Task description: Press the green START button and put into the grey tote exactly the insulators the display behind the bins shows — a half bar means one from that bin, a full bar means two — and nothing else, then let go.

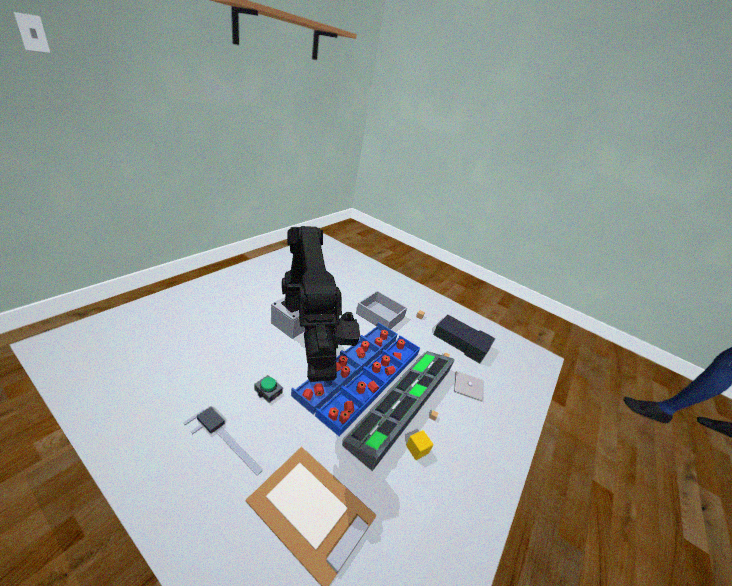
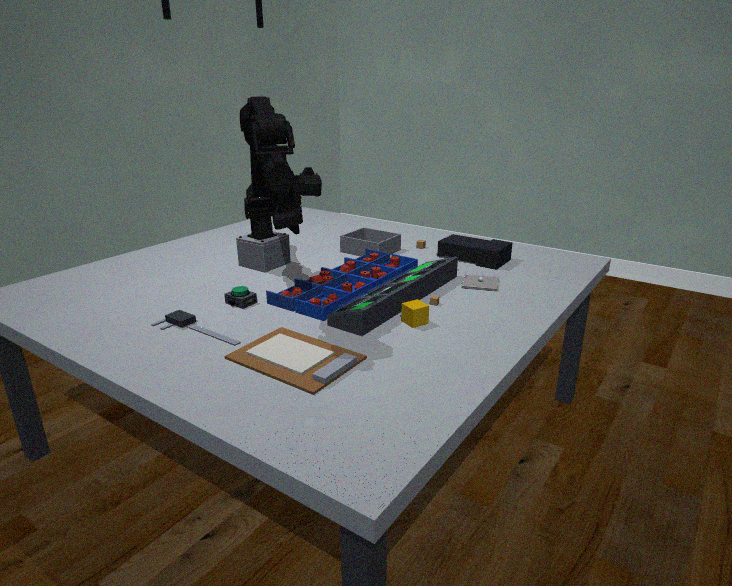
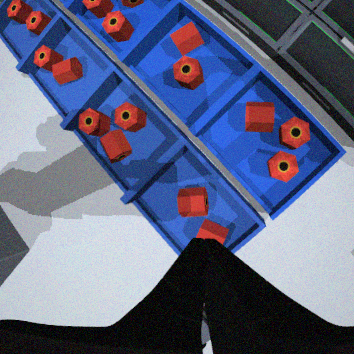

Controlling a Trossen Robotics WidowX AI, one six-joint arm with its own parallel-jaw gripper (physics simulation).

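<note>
My gripper [image 1: 322,373] [image 2: 287,224] [image 3: 201,248] is shut and empty. It hangs above the near end of the blue bins [image 1: 300,395] [image 2: 273,300] [image 3: 128,197]. These hold red hexagonal insulators, and two of them [image 3: 192,201] [image 3: 212,230] lie in the compartment just ahead of my fingertips. The green START button [image 1: 268,384] [image 2: 241,291] sits left of the bins. The dark display [image 1: 399,407] [image 2: 399,287] [image 3: 316,53] behind the bins shows three green bars [image 1: 423,363] [image 1: 417,390] [image 1: 375,440]. The grey tote [image 1: 372,314] [image 2: 370,240] stands beyond the bins and looks empty.
A yellow cube [image 1: 420,443] [image 2: 415,312] and a small tan cube [image 1: 434,414] lie by the display. A black box [image 1: 464,337] [image 2: 474,250], a white plate [image 1: 468,385], a clipboard [image 1: 265,505] [image 2: 247,361] and a caliper-like tool [image 1: 211,420] [image 2: 180,317] lie around on the table.
</note>
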